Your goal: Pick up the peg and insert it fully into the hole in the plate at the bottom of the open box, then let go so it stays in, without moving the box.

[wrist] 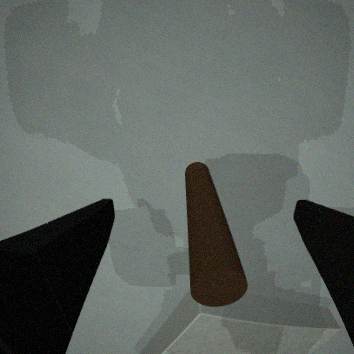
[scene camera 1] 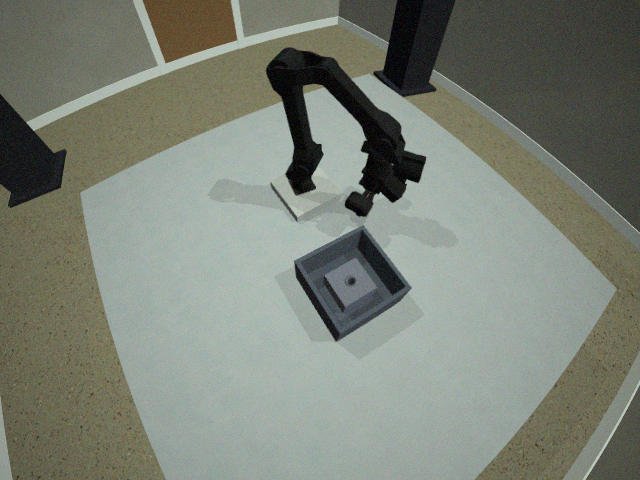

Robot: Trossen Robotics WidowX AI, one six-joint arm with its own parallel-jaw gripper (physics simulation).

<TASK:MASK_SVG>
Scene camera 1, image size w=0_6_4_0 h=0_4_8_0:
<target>my gripper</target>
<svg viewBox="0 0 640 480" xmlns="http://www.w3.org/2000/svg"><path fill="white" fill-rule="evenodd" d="M407 179L395 176L392 164L389 171L384 175L375 175L365 166L361 172L363 177L359 184L366 190L363 194L356 191L352 192L345 201L345 207L355 212L359 217L366 217L374 204L371 200L374 194L379 195L381 191L390 202L394 203L403 196L407 186L405 184Z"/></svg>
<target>grey box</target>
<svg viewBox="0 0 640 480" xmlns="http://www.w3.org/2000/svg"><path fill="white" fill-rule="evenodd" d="M364 225L294 261L297 280L336 342L400 302L412 288ZM357 258L377 286L377 289L372 296L343 313L324 285L324 275Z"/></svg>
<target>light grey plate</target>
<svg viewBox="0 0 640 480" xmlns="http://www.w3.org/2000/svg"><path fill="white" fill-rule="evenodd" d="M357 258L324 275L323 283L343 313L372 296L377 289L377 286Z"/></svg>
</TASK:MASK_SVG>
